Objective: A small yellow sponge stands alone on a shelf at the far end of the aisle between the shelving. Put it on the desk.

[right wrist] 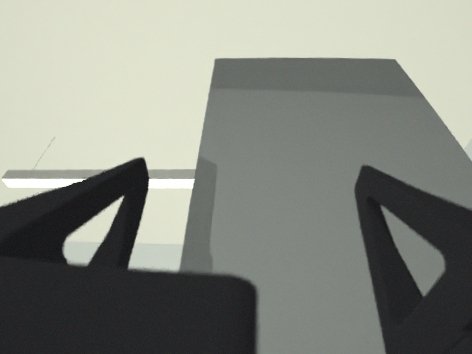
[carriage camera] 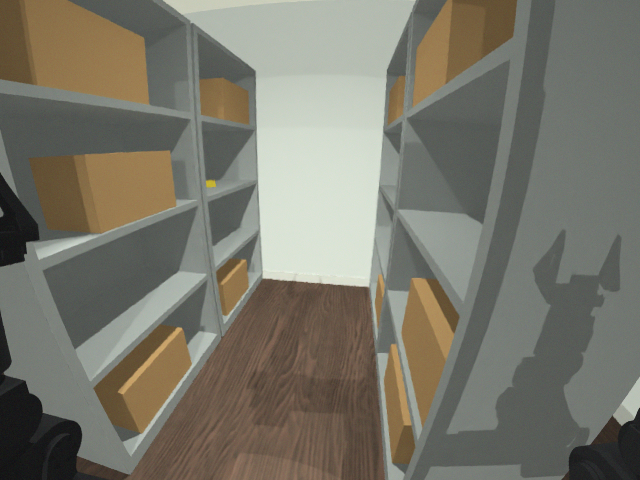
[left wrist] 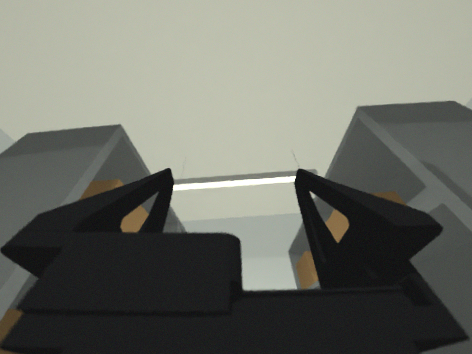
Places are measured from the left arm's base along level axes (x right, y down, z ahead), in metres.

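Pixels of known places: left gripper, fingertip midpoint: [left wrist: 234, 175]; right gripper, fingertip midpoint: [right wrist: 251, 173].
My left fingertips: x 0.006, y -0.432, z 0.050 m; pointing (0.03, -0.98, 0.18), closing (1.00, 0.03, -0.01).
Ahead of a thing's pixels: the offset from my left fingertips to its top centre. "*": to the spot under its first point. Level surfaces: height alone.
The small yellow sponge @[dx -0.584, dy +0.242, dz +1.688 m] [carriage camera: 210, 183] lies on a middle shelf of the far left shelf unit [carriage camera: 202, 155], close to that unit's near upright. My left gripper [left wrist: 234, 175] is open with nothing between its fingers and points up toward the ceiling; part of it shows at the left edge of the carriage view. My right gripper [right wrist: 251, 173] is open with nothing between its fingers, with the end panel of the right shelving behind it. Both grippers are far from the sponge. The desk does not show in these views.
The near left shelf unit [carriage camera: 62, 372] and the right shelf unit [carriage camera: 485, 248] flank the aisle floor @[dy +1.278 m] [carriage camera: 310, 335]. The right unit's end panel @[* dx +0.696, dy -0.002, dz +0.224 m] [carriage camera: 578, 155] stands close at the right. Several brown boxes stand on the shelves. A white wall [carriage camera: 320, 180] closes the far end.
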